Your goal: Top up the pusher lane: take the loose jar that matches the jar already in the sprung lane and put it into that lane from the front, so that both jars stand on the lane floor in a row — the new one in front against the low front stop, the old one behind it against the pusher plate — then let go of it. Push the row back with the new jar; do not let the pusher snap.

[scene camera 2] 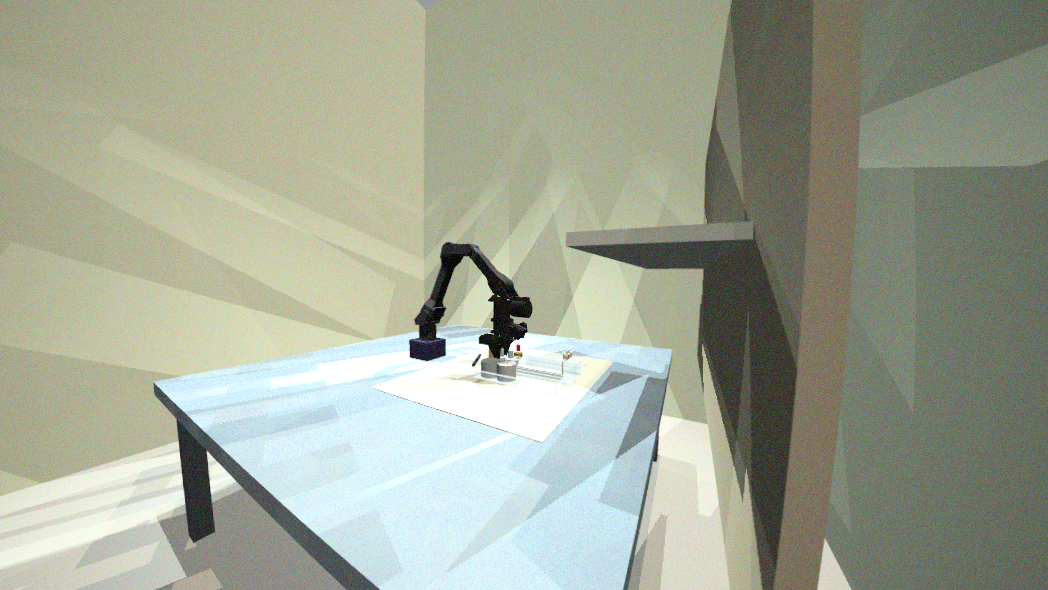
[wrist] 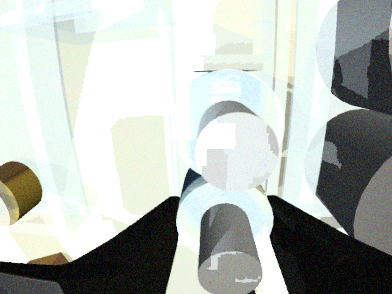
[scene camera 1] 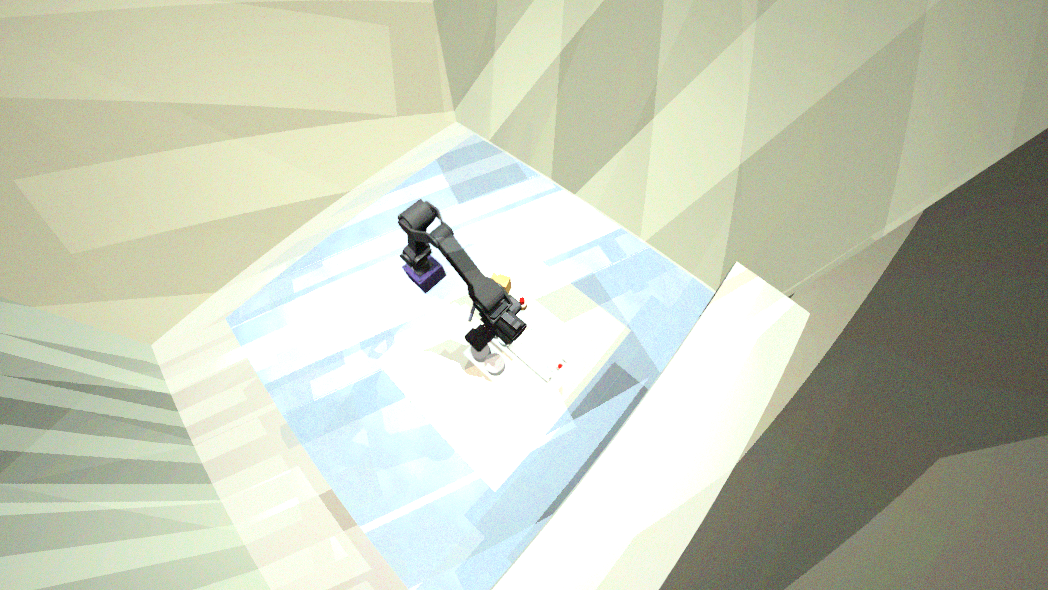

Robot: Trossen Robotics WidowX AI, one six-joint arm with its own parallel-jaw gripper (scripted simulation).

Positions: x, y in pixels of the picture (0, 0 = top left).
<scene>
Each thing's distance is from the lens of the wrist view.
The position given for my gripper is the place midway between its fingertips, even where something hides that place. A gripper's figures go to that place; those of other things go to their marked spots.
my gripper point(wrist: 222, 204): 0.10 m
pusher lane point(wrist: 175, 32): 0.11 m
</scene>
